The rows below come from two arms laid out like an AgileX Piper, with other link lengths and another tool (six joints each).
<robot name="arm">
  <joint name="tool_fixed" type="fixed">
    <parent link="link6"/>
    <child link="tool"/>
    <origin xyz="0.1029 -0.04 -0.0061" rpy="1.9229 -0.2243 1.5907"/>
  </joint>
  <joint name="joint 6" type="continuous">
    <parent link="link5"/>
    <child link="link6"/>
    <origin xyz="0.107 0 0.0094" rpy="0 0 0"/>
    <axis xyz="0.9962 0 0.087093"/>
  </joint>
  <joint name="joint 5" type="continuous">
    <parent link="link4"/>
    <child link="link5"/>
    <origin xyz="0 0 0" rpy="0 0 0"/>
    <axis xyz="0 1 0"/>
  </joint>
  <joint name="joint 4" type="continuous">
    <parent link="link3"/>
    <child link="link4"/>
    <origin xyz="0.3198 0 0.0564" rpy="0 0 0"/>
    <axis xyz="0.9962 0 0.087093"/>
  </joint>
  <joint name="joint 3" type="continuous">
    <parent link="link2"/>
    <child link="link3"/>
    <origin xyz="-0.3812 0 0.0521" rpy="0 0 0"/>
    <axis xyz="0 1 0"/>
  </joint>
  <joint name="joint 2" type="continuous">
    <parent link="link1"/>
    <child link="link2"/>
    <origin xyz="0 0 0" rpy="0 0 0"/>
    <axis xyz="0 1 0"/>
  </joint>
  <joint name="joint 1" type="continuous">
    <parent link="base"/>
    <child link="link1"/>
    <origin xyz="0 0 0.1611" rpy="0 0 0"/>
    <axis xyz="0 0 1"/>
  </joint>
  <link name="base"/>
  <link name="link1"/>
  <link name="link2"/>
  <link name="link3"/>
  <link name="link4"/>
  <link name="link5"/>
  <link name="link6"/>
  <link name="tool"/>
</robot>
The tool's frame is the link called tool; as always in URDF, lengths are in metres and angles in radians. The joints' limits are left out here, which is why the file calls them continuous.
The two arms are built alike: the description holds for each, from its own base.
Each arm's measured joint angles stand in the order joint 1, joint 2, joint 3, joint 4, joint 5, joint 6.
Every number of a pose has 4 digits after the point. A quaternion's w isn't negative.
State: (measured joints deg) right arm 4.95 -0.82 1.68 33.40 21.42 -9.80; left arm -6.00 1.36 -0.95 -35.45 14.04 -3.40
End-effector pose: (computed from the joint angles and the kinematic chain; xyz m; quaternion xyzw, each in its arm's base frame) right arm 0.1355 0.0229 0.1803 0.6723 0.5655 0.4758 0.0426; left arm 0.1339 -0.0843 0.2648 0.5914 0.6283 0.1450 0.4843
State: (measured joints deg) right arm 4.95 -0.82 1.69 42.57 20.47 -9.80; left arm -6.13 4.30 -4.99 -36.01 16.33 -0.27
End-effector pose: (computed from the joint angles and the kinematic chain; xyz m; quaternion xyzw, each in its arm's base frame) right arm 0.1354 0.0355 0.1856 -0.6734 -0.5259 -0.5194 0.0121; left arm 0.1333 -0.0901 0.2860 0.6128 0.6148 0.1514 0.4728
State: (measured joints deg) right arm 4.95 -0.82 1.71 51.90 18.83 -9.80; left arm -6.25 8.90 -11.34 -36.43 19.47 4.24
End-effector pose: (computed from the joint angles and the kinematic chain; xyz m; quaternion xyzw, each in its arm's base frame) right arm 0.1361 0.0451 0.1940 -0.6713 -0.4782 -0.5627 0.0639; left arm 0.1346 -0.0979 0.3200 0.6428 0.5927 0.1653 0.4562
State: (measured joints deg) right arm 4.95 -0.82 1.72 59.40 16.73 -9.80; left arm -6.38 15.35 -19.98 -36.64 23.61 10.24
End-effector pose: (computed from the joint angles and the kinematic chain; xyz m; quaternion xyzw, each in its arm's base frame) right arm 0.1378 0.0492 0.2028 -0.6679 -0.4328 -0.5971 0.1007; left arm 0.1401 -0.1077 0.3643 0.6821 0.5601 0.1861 0.4318
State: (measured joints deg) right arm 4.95 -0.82 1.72 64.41 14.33 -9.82; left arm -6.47 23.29 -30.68 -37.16 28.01 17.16
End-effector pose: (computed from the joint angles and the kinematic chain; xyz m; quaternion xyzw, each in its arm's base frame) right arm 0.1401 0.0478 0.2100 -0.6656 -0.3955 -0.6216 0.1192; left arm 0.1530 -0.1182 0.4192 0.7211 0.5182 0.2127 0.4078
